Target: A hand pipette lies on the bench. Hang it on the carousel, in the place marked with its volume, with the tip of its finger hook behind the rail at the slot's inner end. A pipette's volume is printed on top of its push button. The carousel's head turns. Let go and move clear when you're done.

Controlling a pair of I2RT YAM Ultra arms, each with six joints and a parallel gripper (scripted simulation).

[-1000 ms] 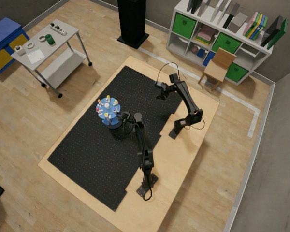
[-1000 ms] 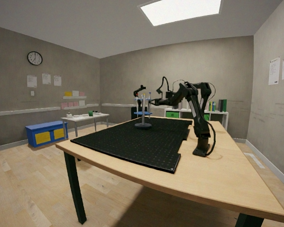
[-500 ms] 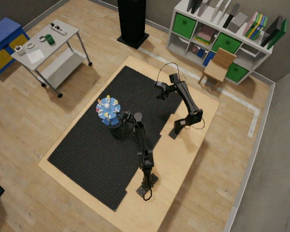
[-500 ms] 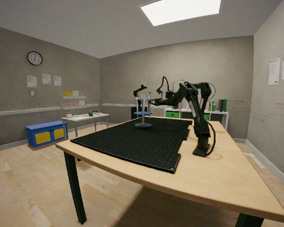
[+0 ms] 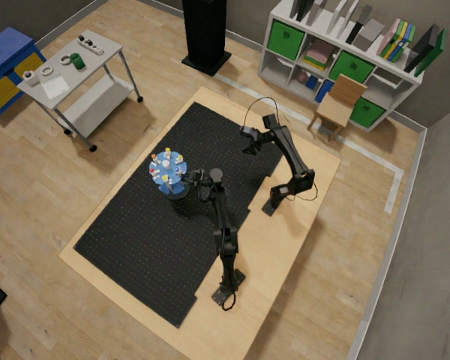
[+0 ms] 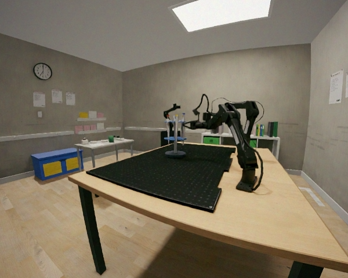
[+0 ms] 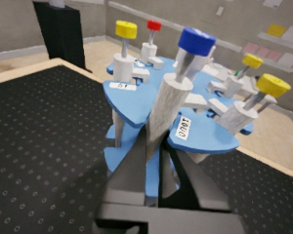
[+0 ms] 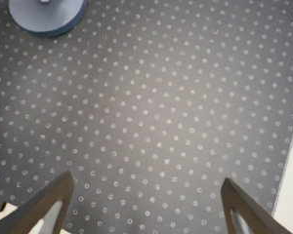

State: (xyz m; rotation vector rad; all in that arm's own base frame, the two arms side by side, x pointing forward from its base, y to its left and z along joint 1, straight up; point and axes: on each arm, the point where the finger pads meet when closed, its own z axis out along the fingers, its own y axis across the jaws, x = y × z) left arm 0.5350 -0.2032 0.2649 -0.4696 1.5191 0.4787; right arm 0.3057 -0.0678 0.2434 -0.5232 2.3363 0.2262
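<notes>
Right now my left hand is 10 mm short of the white hand pipette, 10 mm to the left of it and 30 mm above it.
</notes>
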